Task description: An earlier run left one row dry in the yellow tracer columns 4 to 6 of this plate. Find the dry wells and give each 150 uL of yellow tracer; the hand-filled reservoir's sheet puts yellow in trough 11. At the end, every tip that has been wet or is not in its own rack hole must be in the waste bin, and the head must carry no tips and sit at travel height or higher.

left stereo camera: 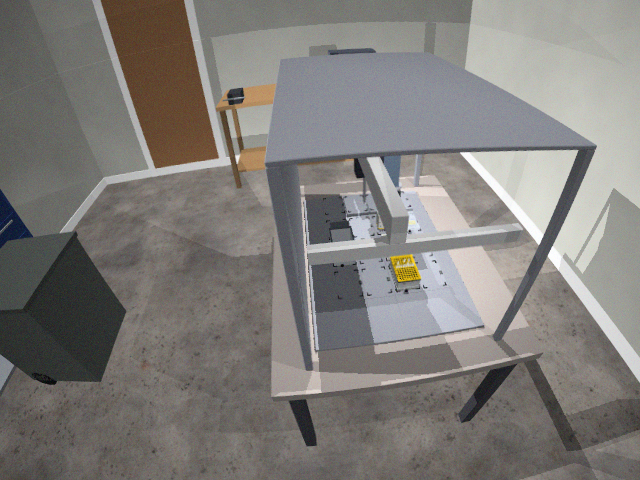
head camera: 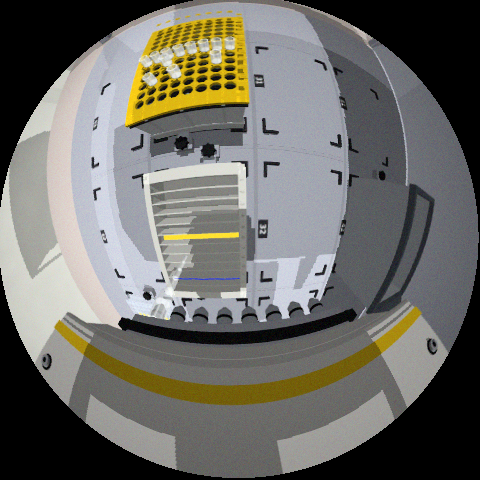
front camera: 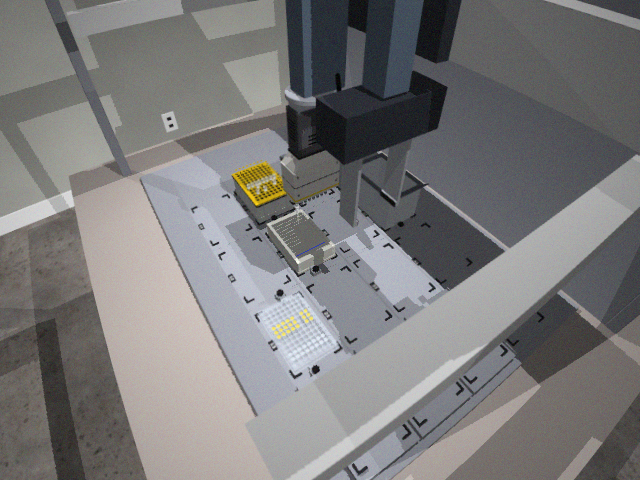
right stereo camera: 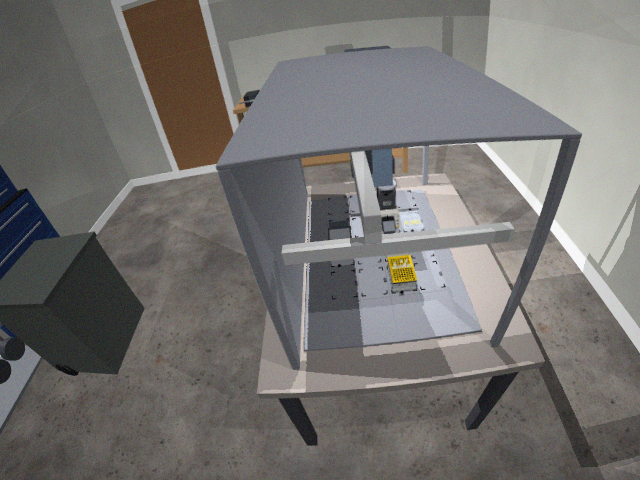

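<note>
The clear plate [front camera: 310,348] [right stereo camera: 412,222] has two blocks of yellow wells, with a row without yellow between them. The pipetting head [front camera: 312,173] is behind and above the reservoir [front camera: 306,261] [head camera: 195,171]. A clear tip [head camera: 160,309] hangs from its leftmost channel in the head view; the other nozzles look bare. Whether it touches the reservoir is unclear. One trough shows a yellow strip [head camera: 200,236], another a blue line [head camera: 207,278]. The yellow rack [head camera: 200,101] [left stereo camera: 408,279] [right stereo camera: 403,281] holds a row of tips and several others. The parked gripper [front camera: 371,211] is open, its paddles apart and empty.
The grey waste bin [head camera: 425,199] [left stereo camera: 341,233] [right stereo camera: 339,231] stands across the deck from the reservoir, partly hidden by the gripper in the front view. Dark knobs [front camera: 279,293] [front camera: 315,369] stand beside the plate. A pale gantry beam [front camera: 444,315] crosses the front view.
</note>
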